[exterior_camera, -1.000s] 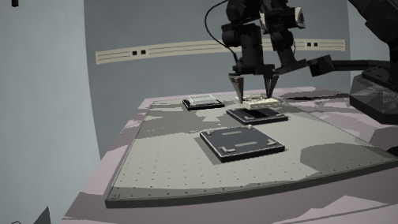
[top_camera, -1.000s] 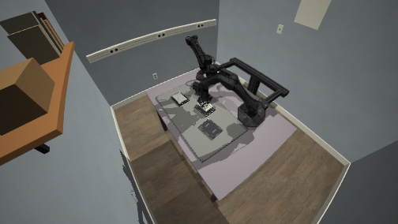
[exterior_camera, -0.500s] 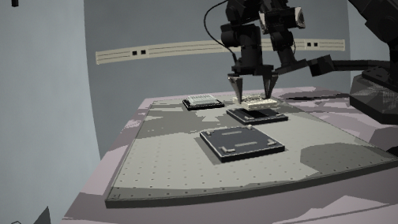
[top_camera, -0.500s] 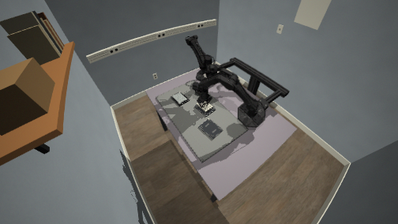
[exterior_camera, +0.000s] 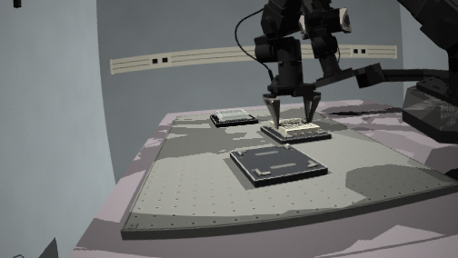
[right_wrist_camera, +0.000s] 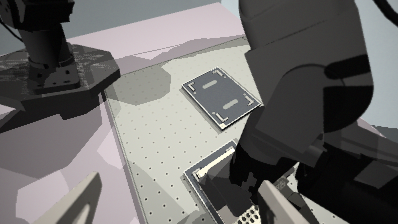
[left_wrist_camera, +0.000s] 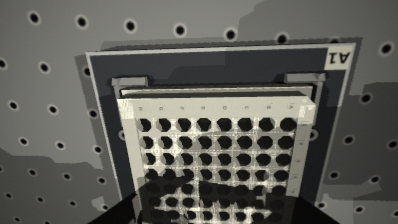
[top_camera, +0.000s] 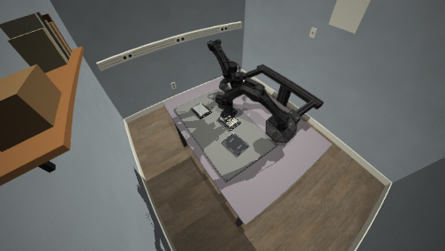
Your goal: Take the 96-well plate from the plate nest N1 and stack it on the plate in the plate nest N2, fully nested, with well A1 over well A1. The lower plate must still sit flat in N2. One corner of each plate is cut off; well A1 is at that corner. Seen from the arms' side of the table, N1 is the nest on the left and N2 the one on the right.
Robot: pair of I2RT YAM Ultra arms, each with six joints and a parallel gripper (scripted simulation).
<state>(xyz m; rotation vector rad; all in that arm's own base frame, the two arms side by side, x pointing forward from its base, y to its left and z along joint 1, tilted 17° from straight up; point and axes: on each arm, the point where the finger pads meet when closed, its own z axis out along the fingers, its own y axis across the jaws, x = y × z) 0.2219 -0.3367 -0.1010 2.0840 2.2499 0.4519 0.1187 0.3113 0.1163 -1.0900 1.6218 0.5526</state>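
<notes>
My left hand is 1 cm above the white 96-well plate.
Now: right hand 100 mm short of the white 96-well plate, 20 mm to the right of it and 240 mm above it.
</notes>
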